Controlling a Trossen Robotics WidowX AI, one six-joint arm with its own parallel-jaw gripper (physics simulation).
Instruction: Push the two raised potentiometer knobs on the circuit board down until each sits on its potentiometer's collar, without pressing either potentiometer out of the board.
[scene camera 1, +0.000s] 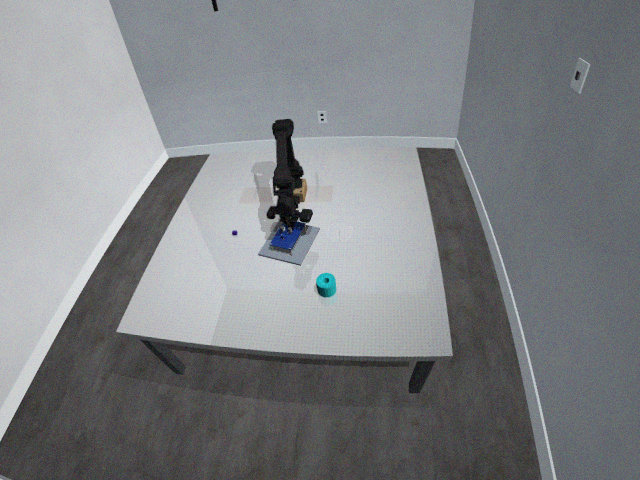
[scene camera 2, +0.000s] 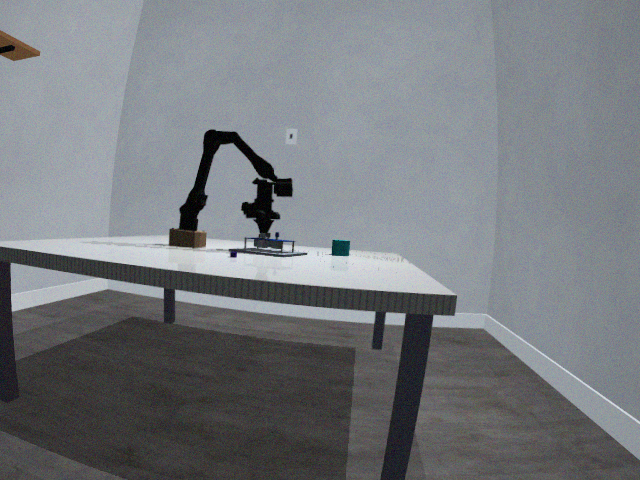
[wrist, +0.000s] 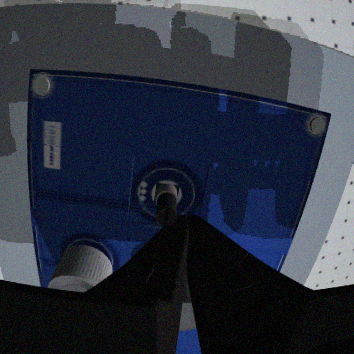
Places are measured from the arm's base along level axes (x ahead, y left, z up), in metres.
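Pixels of known places: gripper, fingertip midpoint: (scene camera 1: 292, 229) (wrist: 185, 226); arm's base, origin of the base link: (scene camera 1: 295, 184) (scene camera 2: 187, 230).
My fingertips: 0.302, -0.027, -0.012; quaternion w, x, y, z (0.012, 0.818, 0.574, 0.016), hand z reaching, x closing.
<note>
For each thing: its middle in the pictures, then the offset to it from my fingertips, as dx, dy, dz. "spot": a spot on its surface instead. Level surfaces: height alone.
- ribbed grey knob, body centre: (wrist: 80, 280) +0.003, -0.039, +0.013
- slimmer post, surface spot: (wrist: 166, 197) spot: -0.017, -0.001, +0.008
- teal cylinder, body centre: (scene camera 1: 326, 285) (scene camera 2: 340, 247) +0.305, +0.114, -0.020
- small purple cube, body centre: (scene camera 2: 233, 254) (scene camera 1: 234, 233) -0.070, -0.275, -0.042
- white table, its level: dz -0.050
The blue circuit board (scene camera 1: 283, 241) (scene camera 2: 285, 240) (wrist: 100, 110) stands raised on posts above a grey base plate (scene camera 1: 302, 252) (scene camera 2: 298, 253) (wrist: 330, 95). In the wrist view a ribbed grey knob (wrist: 84, 264) stands at the lower left, partly hidden by the gripper. A slimmer post (wrist: 166, 197), pale at one end and dark at the other, stands inside a printed ring near the board's middle. My gripper (scene camera 1: 289, 226) (scene camera 2: 264, 231) (wrist: 185, 226) is shut and empty, pointing down over the board. Its tips appear right beside the slim post; contact and the knobs' seating cannot be told.
A teal cylinder (scene camera 1: 326, 285) (scene camera 2: 340, 248) stands near the base plate. A small purple cube (scene camera 1: 234, 233) (scene camera 2: 233, 254) lies on the white table (scene camera 1: 382, 310) (scene camera 2: 351, 271). The arm's wooden base block (scene camera 1: 300, 191) (scene camera 2: 187, 238) is behind the board. Pale fasteners (wrist: 42, 85) mark the board's corners.
</note>
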